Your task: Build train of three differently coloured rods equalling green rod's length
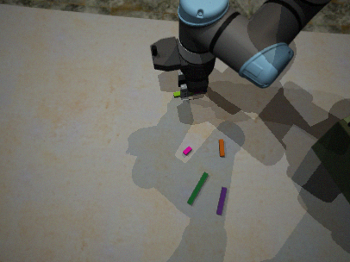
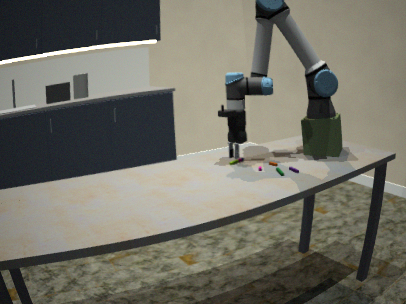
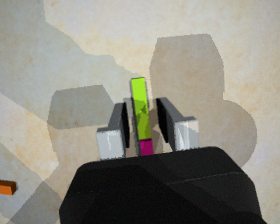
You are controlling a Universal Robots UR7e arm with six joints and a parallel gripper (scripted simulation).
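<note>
My gripper is now 4 cm above the lime rod. From my hand the other things lie so: blue rod 5 cm behind, 1 cm to the right, 4 cm below; orange rod 9 cm behind, 14 cm to the left, 4 cm below; green rod 3 cm behind, 24 cm to the left, 4 cm below.
</note>
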